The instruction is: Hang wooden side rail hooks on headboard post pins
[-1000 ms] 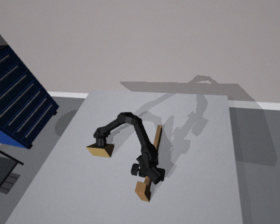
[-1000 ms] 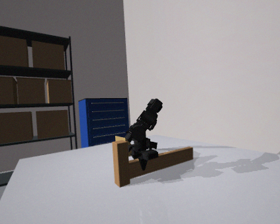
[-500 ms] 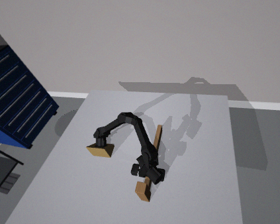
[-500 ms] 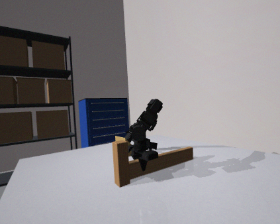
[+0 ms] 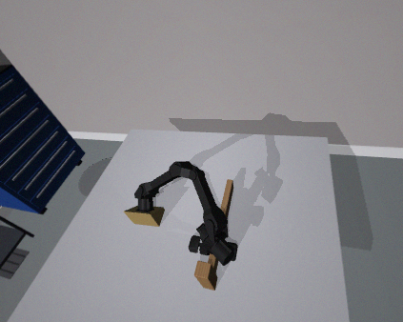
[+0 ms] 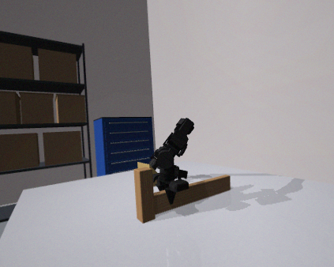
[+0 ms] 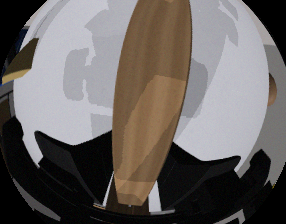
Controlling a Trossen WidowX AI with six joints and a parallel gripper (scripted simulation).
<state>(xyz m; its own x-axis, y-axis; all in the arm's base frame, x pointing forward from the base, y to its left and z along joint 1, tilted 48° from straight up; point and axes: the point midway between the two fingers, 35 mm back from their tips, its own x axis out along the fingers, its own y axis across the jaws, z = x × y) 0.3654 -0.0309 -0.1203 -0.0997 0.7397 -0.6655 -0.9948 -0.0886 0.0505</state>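
My gripper tip is now 100 mm to the left of the headboard post and 50 mm below it.
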